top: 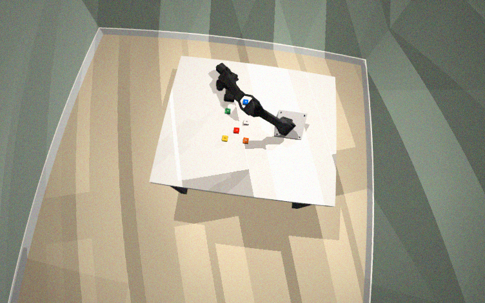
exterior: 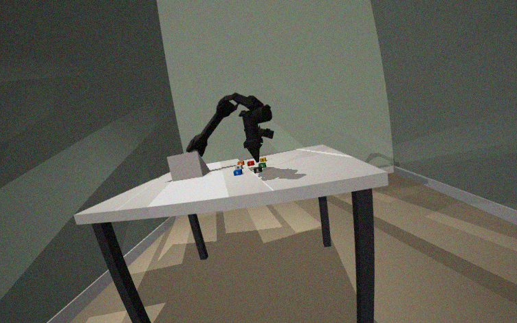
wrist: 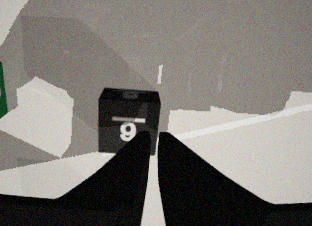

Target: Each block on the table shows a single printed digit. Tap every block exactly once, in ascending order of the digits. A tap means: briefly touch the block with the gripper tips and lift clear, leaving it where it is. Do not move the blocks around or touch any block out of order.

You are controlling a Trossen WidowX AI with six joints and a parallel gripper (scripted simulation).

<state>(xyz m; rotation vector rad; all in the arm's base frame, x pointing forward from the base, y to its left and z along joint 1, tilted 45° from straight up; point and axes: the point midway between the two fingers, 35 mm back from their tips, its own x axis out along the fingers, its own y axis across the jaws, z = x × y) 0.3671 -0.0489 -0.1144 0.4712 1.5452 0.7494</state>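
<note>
My gripper tip is 3 cm above the dark grey block, 1 cm to the right of it and 1 cm past it. Also, from my gripper tip: blue block (10 cm behind, 3 cm below, 1 cm to the left); white block (14 cm to the left, 14 cm behind, 3 cm below); green block (10 cm to the left, 3 cm below, 1 cm behind).
</note>
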